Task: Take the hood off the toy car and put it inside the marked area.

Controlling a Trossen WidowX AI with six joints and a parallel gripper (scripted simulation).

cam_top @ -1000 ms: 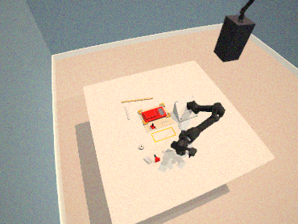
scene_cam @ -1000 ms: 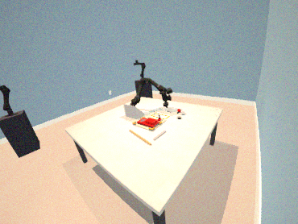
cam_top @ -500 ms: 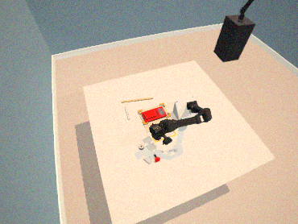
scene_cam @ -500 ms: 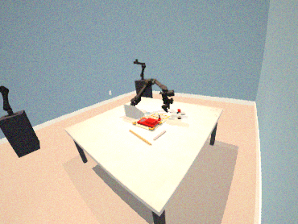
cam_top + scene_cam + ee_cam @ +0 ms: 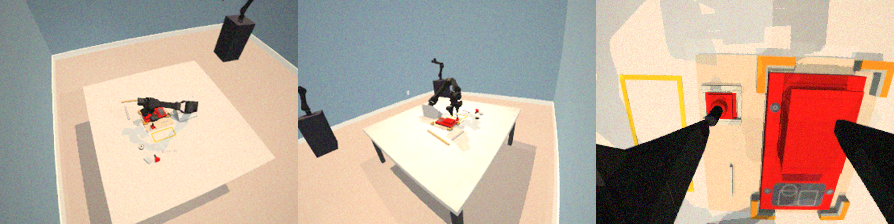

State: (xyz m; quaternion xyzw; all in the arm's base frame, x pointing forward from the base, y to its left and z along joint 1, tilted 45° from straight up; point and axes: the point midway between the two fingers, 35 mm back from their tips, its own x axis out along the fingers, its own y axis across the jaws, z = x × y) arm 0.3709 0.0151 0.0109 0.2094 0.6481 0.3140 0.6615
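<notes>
The hood is 6 cm to the right of my gripper tip, 5 cm below it and 2 cm behind it. From my gripper tip the other things lie so: thin wooden stick 27 cm to the right, 8 cm below, 4 cm ahead; grey bar 29 cm to the left, 9 cm below, 8 cm behind.
</notes>
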